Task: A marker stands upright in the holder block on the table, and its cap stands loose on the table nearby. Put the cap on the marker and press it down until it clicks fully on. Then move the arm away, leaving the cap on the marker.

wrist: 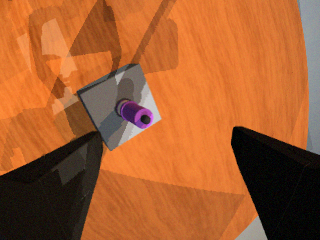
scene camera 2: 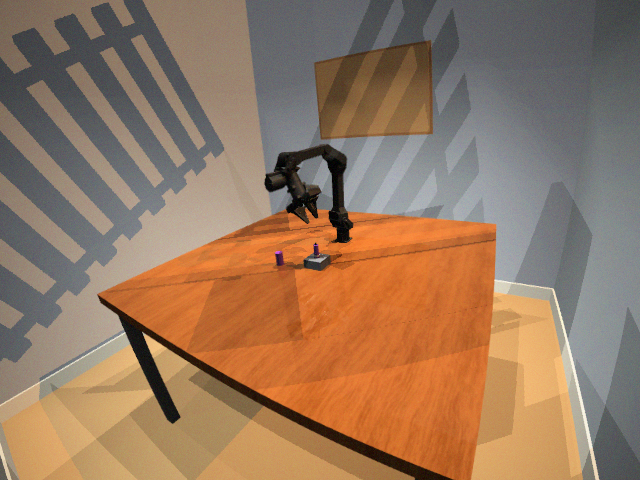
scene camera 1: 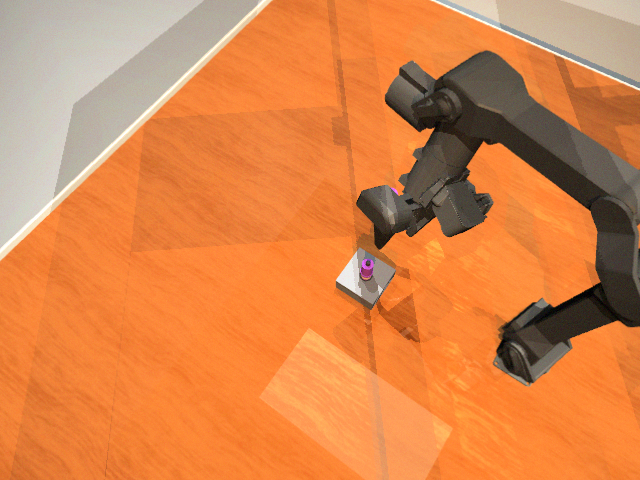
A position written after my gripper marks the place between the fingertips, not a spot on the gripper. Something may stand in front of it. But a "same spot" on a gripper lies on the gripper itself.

Labels:
My gripper shows in the wrist view, in scene camera 2 [312,220] and in scene camera 1. One and the same spot on my gripper: [wrist: 56,189] is [scene camera 1: 426,216].

